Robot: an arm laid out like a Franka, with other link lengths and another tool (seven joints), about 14 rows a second.
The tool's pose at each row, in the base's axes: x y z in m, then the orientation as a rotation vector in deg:
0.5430, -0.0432, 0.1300, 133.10, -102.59, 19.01
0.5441, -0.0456, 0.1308, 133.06, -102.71, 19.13
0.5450, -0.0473, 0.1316, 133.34, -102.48, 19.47
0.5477, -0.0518, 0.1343, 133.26, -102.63, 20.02
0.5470, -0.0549, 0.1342, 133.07, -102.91, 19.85
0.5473, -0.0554, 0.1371, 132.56, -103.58, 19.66
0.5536, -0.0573, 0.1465, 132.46, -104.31, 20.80
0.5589, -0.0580, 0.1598, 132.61, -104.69, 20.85
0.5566, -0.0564, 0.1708, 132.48, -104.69, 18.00
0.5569, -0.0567, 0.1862, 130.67, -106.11, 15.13
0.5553, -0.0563, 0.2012, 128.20, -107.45, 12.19
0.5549, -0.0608, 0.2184, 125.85, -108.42, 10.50
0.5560, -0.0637, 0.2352, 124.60, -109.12, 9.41
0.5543, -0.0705, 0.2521, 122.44, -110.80, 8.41
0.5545, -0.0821, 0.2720, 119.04, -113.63, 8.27
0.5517, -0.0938, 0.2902, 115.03, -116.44, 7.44
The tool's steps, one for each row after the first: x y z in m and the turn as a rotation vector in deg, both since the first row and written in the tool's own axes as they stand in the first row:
0.0027, -0.0004, 0.0000, 0.08, 0.03, 0.09
0.0047, -0.0009, -0.0002, 0.34, 0.13, -0.11
0.0104, -0.0023, -0.0014, 0.61, 0.37, 0.05
0.0130, -0.0009, -0.0005, 0.51, 0.27, 0.26
0.0144, -0.0010, -0.0031, 0.34, 0.18, 0.81
0.0204, -0.0065, -0.0111, 1.12, 0.45, 1.36
0.0262, -0.0112, -0.0234, 1.38, 0.24, 1.54
0.0274, -0.0093, -0.0345, -0.10, -1.01, 1.37
0.0322, -0.0093, -0.0491, -2.09, -2.03, 2.59
0.0358, -0.0076, -0.0637, -4.52, -2.78, 4.01
0.0448, -0.0059, -0.0789, -6.41, -2.87, 5.29
0.0526, -0.0060, -0.0941, -7.41, -3.10, 6.07
0.0634, -0.0024, -0.1084, -8.52, -3.29, 7.77
0.0800, 0.0006, -0.1242, -9.46, -2.98, 10.69
0.0954, 0.0065, -0.1384, -11.02, -2.81, 13.81

